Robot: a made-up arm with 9 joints.
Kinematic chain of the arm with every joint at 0, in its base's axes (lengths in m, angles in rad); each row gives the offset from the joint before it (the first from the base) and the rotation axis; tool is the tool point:
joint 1: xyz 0 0 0.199 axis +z
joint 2: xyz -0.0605 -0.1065 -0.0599 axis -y
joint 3: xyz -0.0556 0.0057 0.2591 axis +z
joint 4: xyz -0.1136 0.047 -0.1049 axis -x
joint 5: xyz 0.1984 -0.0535 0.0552 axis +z
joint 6: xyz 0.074 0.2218 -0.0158 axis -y
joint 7: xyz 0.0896 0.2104 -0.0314 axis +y
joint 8: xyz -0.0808 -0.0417 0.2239 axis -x
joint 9: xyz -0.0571 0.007 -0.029 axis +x
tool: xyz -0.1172 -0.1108 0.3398
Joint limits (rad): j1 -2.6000..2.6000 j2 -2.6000..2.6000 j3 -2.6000..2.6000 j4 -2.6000..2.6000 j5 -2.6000..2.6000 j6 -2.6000..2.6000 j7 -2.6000..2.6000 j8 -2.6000..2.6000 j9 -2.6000..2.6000
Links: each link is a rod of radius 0.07 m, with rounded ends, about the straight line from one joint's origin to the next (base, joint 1, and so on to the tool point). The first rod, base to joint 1, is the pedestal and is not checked.
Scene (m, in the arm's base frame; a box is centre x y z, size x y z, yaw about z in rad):
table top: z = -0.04
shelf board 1: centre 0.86 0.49 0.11 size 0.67 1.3 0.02 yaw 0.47
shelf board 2: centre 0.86 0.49 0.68 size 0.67 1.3 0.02 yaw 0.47
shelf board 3: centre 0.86 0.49 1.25 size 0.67 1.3 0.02 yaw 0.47
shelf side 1: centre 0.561 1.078 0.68 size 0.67 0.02 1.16 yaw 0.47
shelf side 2: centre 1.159 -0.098 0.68 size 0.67 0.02 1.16 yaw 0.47
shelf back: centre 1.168 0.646 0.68 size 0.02 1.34 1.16 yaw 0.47
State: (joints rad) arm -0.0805 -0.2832 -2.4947 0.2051 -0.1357 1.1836 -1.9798 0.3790 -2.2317
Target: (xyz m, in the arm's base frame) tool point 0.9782 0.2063 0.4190
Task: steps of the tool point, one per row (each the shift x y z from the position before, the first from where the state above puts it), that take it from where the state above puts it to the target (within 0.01 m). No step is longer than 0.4 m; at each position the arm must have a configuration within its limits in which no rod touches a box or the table.
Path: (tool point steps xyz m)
1: 0.3233 0.0723 0.1281
2: 0.2735 0.2230 0.0410
3: 0.1275 0.2998 -0.0375
4: -0.0361 0.2689 -0.0809
5: 0.1564 0.0564 0.0162
6: 0.1425 0.0594 0.0284
7: 0.1178 0.0628 0.0044
8: 0.0824 0.0749 -0.0490

